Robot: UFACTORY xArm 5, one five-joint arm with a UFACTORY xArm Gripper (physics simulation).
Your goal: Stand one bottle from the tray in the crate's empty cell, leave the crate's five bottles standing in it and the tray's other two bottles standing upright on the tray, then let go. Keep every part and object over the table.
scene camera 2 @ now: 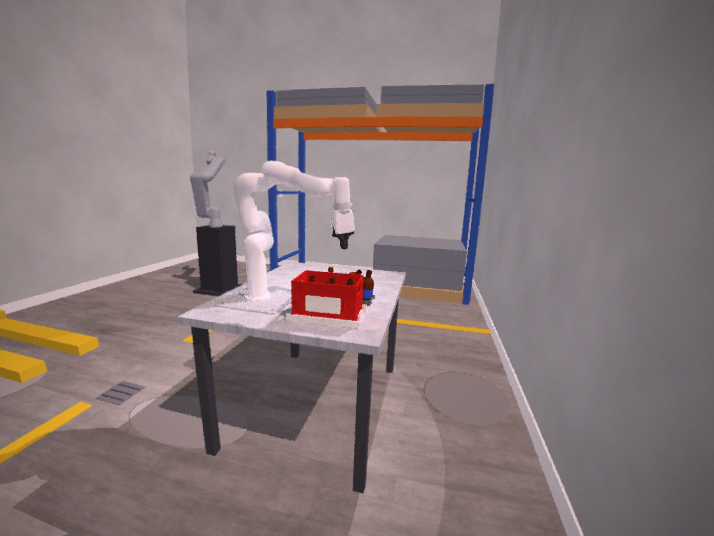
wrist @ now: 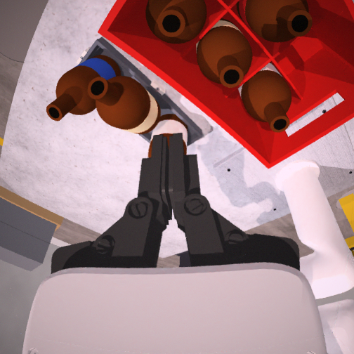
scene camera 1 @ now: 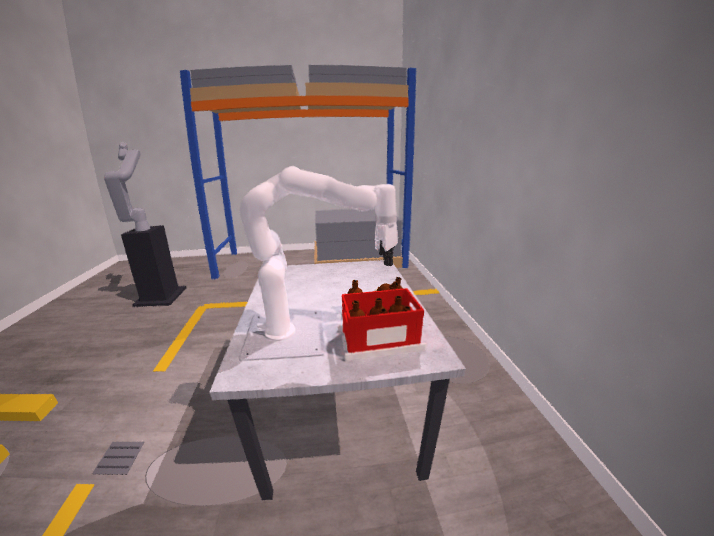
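Where they show: gripper, fingertip midpoint: (scene camera 2: 344,248) (scene camera 1: 388,265); arm's base, link origin: (scene camera 2: 257,296) (scene camera 1: 279,331).
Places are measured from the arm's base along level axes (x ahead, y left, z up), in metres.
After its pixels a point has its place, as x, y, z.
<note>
My gripper (scene camera 1: 388,264) {0.450, -0.013, 0.280} (scene camera 2: 344,248) {0.450, -0.013, 0.280} (wrist: 170,151) is shut with nothing between its fingers, above the table. In the wrist view its fingertips overlap a white-labelled bottle (wrist: 170,125) on the dark grey tray (wrist: 134,70); its neck is hidden. A cream-labelled bottle (wrist: 125,105) is tilted, with its neck over the blue-labelled bottle (wrist: 75,92) (scene camera 2: 367,283) {0.537, 0.109, 0.096}, which looks upright. Whether those two touch is hard to tell. The red crate (scene camera 1: 351,334) {0.284, -0.192, 0.096} (scene camera 2: 297,300) {0.304, -0.192, 0.081} (wrist: 155,60) holds several upright brown bottles, such as one at its near corner (wrist: 265,95). The wrist view cuts the crate off.
The crate stands on the table (scene camera 1: 299,375) {0.096, -0.262, -0.012} (scene camera 2: 247,323) {0.120, -0.284, -0.012}, right beside the tray. The arm's white base (scene camera 1: 276,305) {0.011, -0.049, 0.152} stands left of the crate. A blue and orange rack (scene camera 1: 410,144) (scene camera 2: 486,173) stands behind the table.
</note>
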